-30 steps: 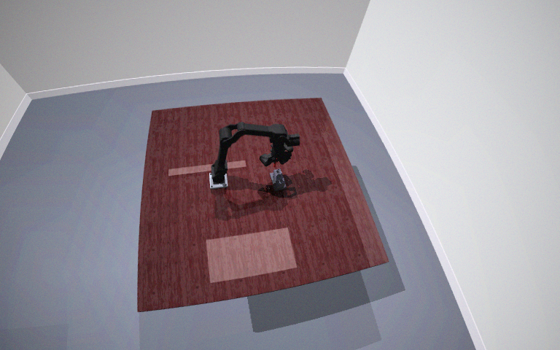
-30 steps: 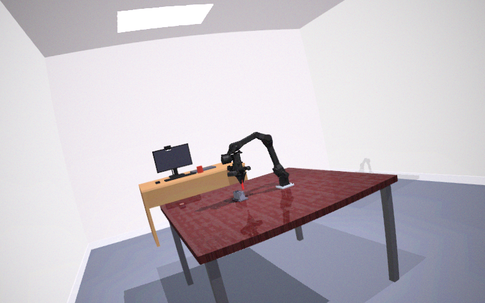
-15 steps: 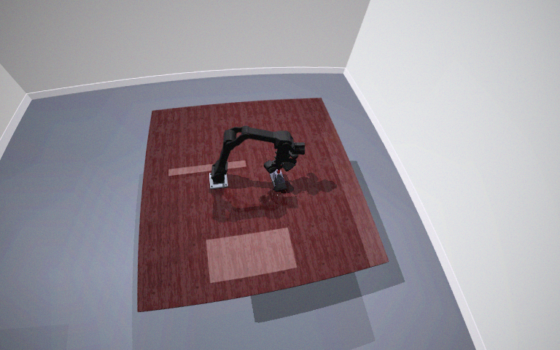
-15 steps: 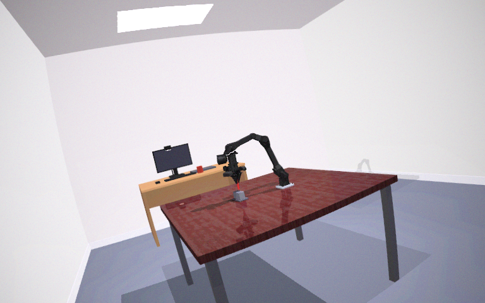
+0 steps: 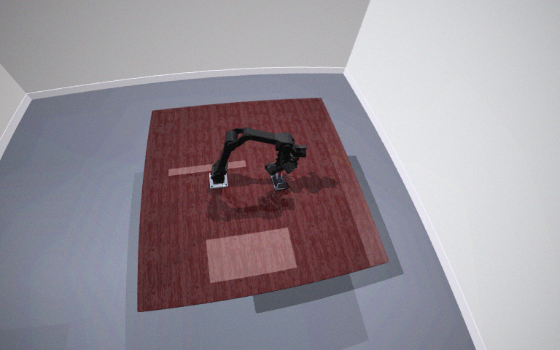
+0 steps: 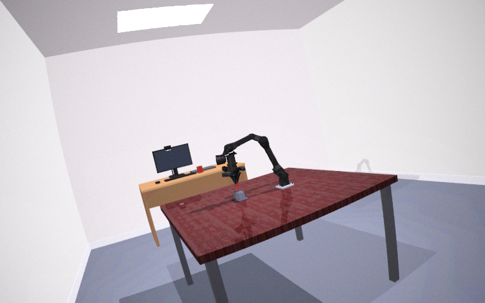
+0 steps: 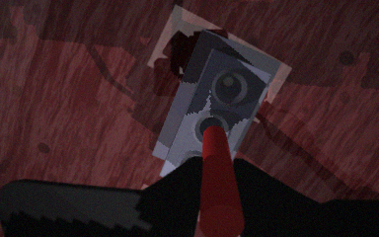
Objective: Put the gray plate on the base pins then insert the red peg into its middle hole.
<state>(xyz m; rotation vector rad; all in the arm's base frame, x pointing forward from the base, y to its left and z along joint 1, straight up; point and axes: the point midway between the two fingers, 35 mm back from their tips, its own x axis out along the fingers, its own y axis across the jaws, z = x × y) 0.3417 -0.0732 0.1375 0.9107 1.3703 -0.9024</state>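
My gripper tip is right at the red peg. Round my gripper tip: gray plate (70 mm below); then gray base (110 mm below).
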